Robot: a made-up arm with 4 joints.
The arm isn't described. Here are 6 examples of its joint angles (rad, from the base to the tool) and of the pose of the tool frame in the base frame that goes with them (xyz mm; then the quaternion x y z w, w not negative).
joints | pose
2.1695 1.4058 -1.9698 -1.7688 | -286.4 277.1 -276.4 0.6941 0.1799 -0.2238 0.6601
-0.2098 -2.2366 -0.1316 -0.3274 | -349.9 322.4 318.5 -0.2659 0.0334 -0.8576 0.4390
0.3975 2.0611 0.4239 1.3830 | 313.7 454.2 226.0 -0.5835 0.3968 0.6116 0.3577
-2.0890 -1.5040 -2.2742 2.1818 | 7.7 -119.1 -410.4 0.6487 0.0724 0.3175 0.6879
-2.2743 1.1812 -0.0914 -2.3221 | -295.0 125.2 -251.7 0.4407 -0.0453 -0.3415 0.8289
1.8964 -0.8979 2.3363 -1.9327 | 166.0 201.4 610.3 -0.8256 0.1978 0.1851 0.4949
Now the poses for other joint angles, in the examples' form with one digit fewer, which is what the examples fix.
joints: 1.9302 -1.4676 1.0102 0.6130
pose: 427 -23 -94 0.666 -0.654 0.171 0.316
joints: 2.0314 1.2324 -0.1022 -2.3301
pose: -232 151 538 -0.045 0.651 -0.577 0.491
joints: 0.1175 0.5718 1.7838 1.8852
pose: 236 182 -355 0.253 0.605 0.724 0.212
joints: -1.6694 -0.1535 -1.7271 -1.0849
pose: 469 167 -6 -0.195 0.242 0.734 0.604
